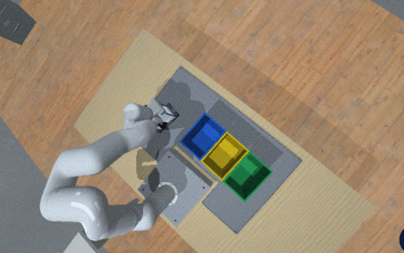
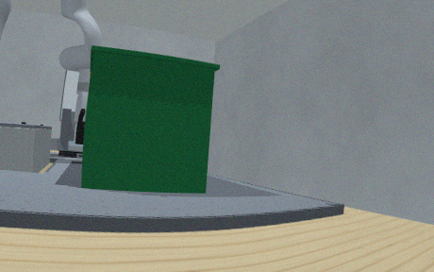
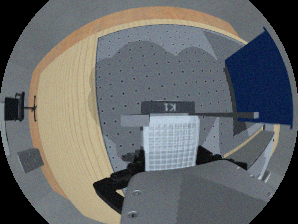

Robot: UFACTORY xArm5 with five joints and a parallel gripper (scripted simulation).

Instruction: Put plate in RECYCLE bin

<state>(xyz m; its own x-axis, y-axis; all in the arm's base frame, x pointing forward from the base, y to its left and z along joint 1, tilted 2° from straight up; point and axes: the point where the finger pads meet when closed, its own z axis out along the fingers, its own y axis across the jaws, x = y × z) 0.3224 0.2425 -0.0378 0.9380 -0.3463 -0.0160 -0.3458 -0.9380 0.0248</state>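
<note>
My gripper is now 10 mm above the 96-well plate. From my hand the other things lie so: yellow bin: 10 mm ahead, 410 mm to the right, 40 mm above; then green bin: 10 mm behind, 540 mm to the right, 40 mm above; then blue bin: 40 mm ahead, 280 mm to the right, 40 mm above.
</note>
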